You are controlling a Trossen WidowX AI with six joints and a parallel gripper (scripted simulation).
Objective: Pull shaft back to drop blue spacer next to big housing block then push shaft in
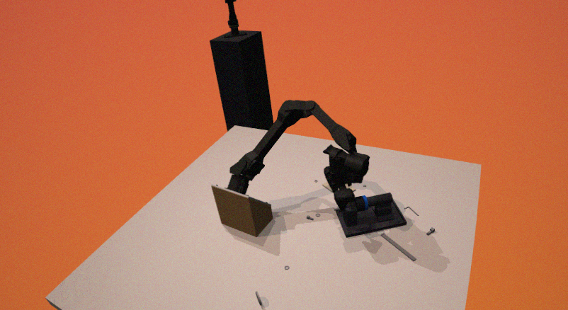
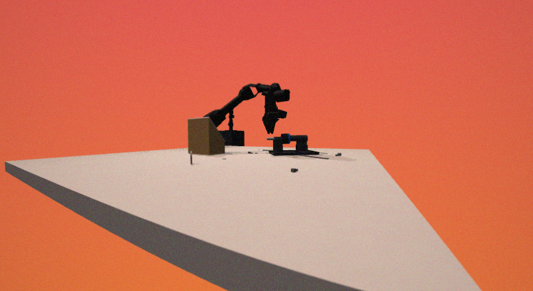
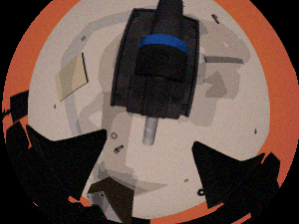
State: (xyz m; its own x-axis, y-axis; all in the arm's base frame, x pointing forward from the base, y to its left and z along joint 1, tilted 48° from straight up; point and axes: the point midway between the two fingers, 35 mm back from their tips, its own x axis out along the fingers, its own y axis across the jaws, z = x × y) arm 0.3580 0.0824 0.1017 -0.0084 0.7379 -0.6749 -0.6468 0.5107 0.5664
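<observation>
Now: gripper tip 5 cm short of the grey shaft, 4 cm to the right of it and 3 cm above it. Round my gripper tip: grey bar (23 cm ahead, 2 cm to the right, 10 cm below); then hex key (21 cm ahead, 18 cm to the left, 10 cm below); then blue spacer (7 cm ahead, 6 cm to the left, 3 cm below).
</observation>
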